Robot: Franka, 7 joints.
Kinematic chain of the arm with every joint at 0, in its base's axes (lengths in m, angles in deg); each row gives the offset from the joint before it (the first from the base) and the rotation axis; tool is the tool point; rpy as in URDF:
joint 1: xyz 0 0 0.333 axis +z
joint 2: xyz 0 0 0 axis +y
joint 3: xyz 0 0 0.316 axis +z
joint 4: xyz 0.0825 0 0 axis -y
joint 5: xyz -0.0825 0 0.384 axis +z
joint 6: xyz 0 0 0 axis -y
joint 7: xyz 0.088 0 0 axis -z
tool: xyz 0 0 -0.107 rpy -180 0 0
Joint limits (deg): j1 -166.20..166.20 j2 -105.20..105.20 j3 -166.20..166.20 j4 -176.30..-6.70 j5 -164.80..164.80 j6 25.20..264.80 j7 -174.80..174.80
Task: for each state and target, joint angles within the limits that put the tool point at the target. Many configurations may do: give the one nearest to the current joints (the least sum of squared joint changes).
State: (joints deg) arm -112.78 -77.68 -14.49 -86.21 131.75 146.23 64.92
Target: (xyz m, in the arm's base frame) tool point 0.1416 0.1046 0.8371
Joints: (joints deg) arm -117.02 -101.67 11.39 -126.53 135.93 156.64 64.92
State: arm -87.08 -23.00 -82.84 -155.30 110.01 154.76 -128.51
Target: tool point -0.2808 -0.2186 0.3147
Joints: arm -86.50 -43.67 -61.61 -161.01 111.36 150.74 -128.51
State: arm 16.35 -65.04 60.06 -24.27 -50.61 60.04 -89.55
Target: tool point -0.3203 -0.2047 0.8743
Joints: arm 37.93 -49.57 49.46 -11.04 -55.07 26.38 -89.55
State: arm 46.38 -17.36 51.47 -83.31 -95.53 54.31 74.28
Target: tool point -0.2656 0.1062 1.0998
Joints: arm 47.56 -26.93 59.96 -47.86 -112.83 96.48 74.28
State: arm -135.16 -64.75 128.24 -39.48 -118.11 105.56 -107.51
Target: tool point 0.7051 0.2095 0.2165
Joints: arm -126.77 -69.60 136.10 -79.58 -106.63 92.79 -107.51
